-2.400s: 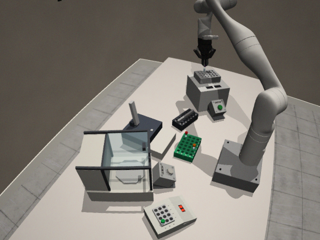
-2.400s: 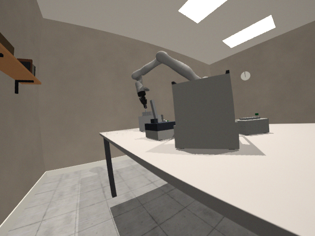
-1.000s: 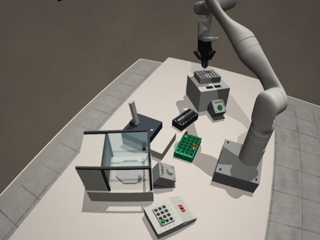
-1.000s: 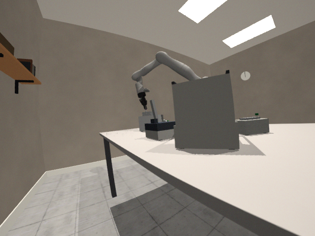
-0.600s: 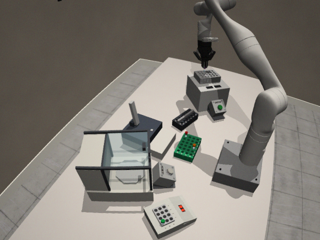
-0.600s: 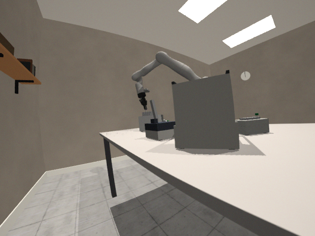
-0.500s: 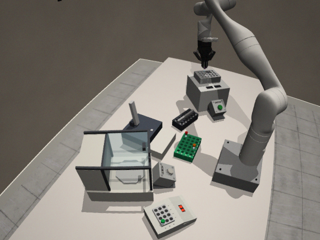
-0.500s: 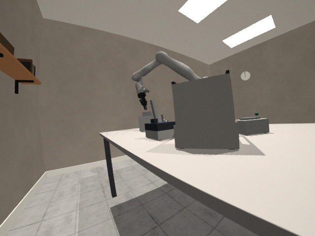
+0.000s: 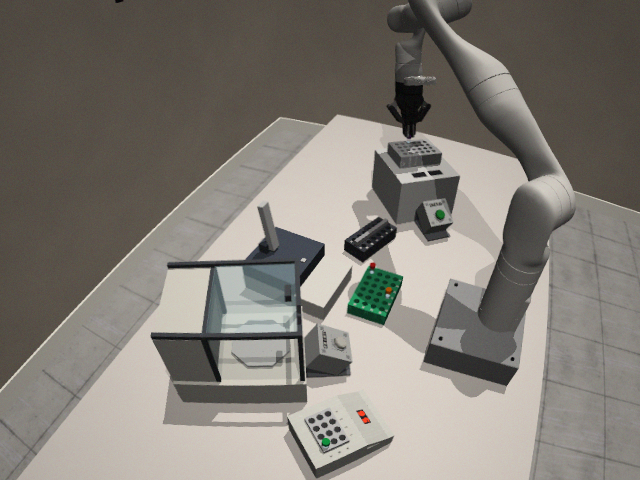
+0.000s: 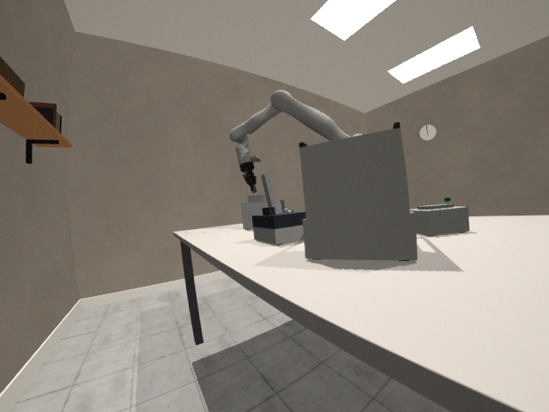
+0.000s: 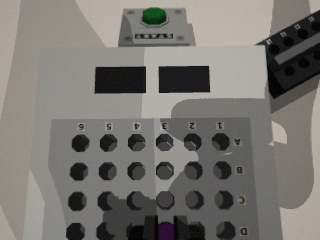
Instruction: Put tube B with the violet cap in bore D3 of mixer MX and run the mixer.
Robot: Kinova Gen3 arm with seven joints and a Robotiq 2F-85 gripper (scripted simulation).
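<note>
My gripper is now 3 cm past the shaking block, 2 cm to the right of it and 6 cm above it. Round my hand: green start key (15 cm behind, 15 cm to the left, 14 cm below); then red-capped tube (5 cm behind, 38 cm to the left, 18 cm below); then black magnet block (26 cm to the left, 19 cm below).
</note>
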